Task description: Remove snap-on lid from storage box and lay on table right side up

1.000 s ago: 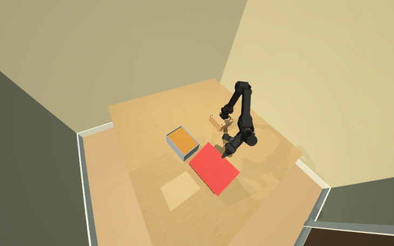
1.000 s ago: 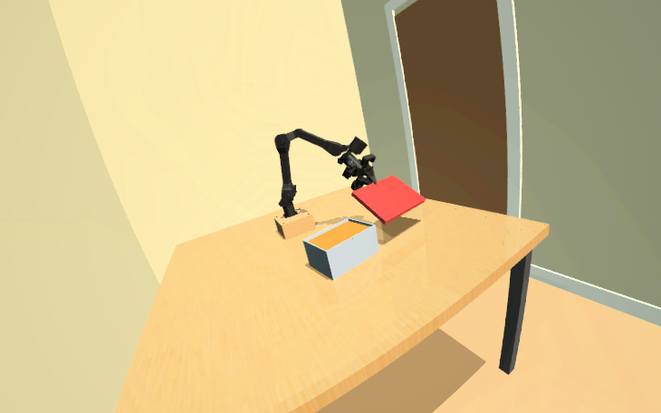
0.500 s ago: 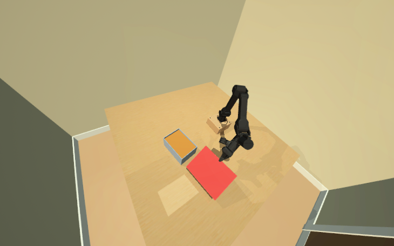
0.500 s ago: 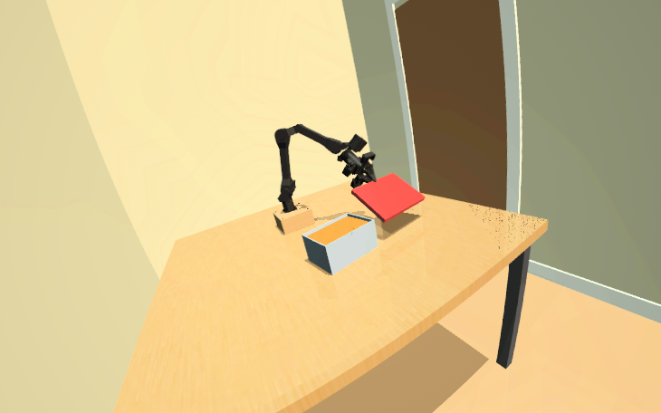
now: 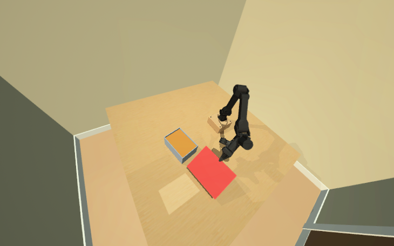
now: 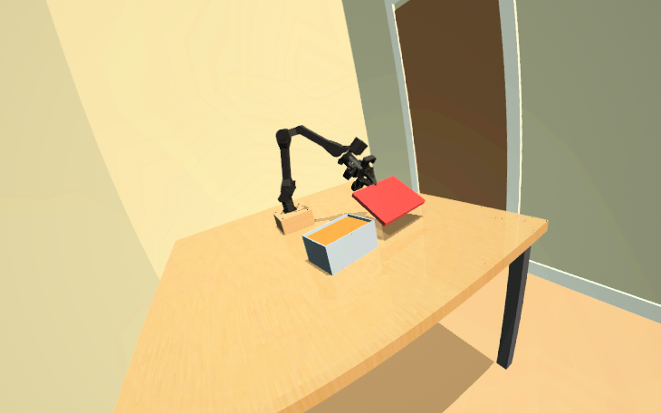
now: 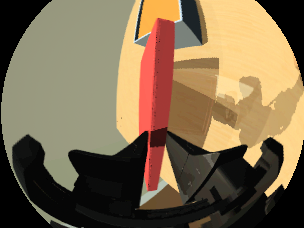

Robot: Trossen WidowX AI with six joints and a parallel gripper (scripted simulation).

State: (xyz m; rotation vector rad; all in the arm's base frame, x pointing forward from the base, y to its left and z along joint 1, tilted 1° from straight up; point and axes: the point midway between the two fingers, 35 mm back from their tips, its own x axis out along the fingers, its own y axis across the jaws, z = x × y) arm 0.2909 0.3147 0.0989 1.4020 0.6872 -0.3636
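Right now the red lid is 70 mm ahead of my gripper tip, 20 mm to the left of it and 40 mm below it. Round my gripper tip: grey storage box (140 mm ahead, 250 mm to the right, 100 mm below).
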